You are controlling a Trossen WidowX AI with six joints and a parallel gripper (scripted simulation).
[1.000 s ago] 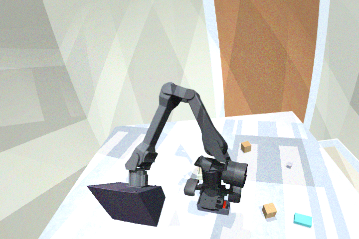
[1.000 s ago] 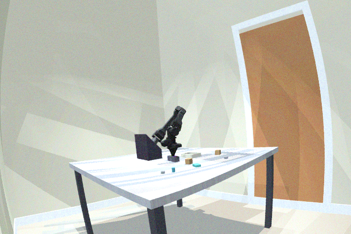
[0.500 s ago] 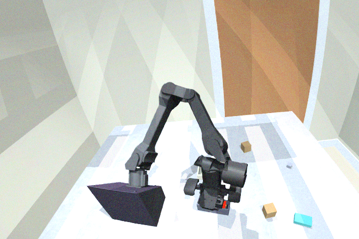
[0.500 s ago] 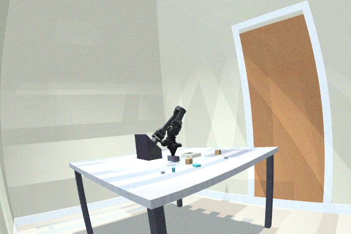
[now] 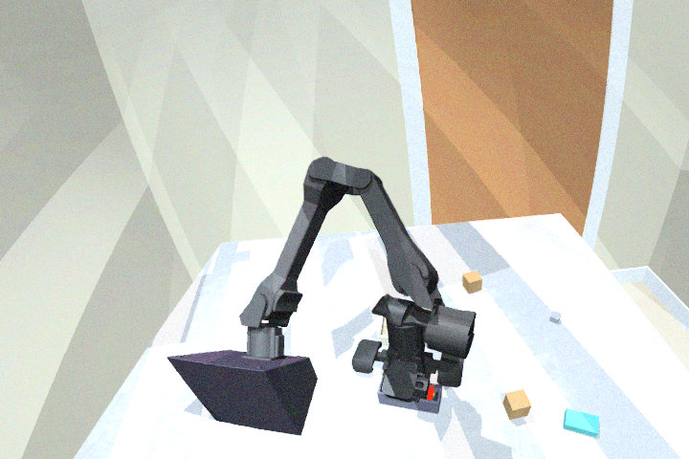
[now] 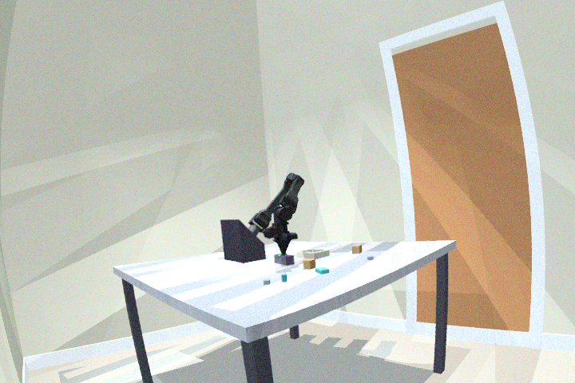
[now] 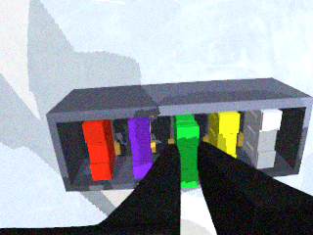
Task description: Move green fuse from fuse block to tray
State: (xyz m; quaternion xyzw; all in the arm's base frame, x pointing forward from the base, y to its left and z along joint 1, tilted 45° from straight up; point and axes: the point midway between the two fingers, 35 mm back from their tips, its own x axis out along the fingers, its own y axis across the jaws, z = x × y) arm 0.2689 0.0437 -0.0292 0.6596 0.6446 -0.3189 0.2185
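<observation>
Now: the pale tray 2 cm behind my gripper tip, 19 cm to the left of it and 4 cm below it. Also, from my gripper tip: cyan block 31 cm ahead, 5 cm to the right, 4 cm below; tan cube 20 cm ahead, 2 cm to the right, 2 cm below; green fuse 1 cm below.
</observation>
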